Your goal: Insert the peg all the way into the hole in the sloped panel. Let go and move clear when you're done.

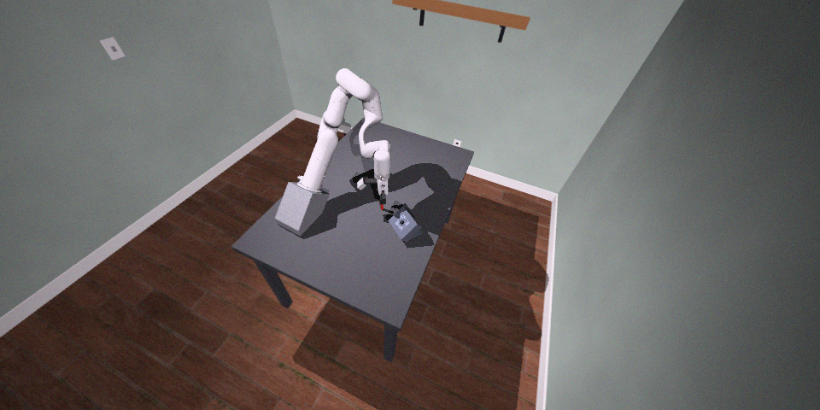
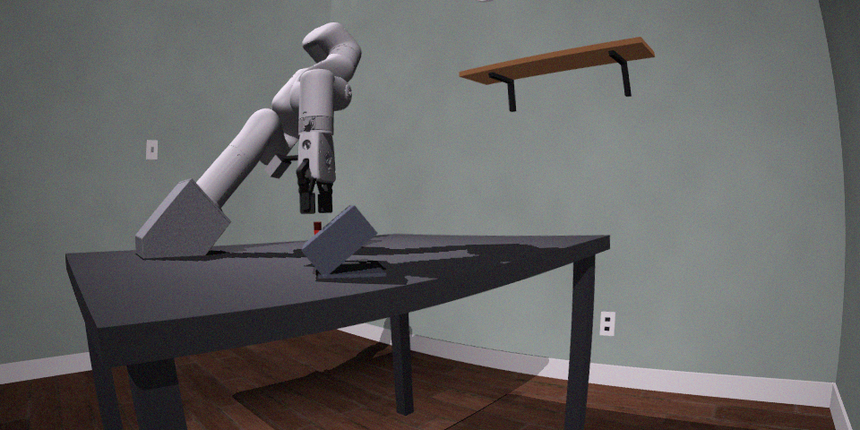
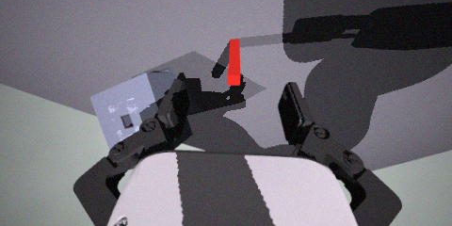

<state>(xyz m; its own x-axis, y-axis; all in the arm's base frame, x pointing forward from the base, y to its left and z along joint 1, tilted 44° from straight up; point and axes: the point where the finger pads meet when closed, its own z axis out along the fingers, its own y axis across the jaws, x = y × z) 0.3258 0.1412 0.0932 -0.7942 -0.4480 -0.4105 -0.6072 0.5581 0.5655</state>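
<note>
Now: the red peg 70 mm below my hand.
</note>
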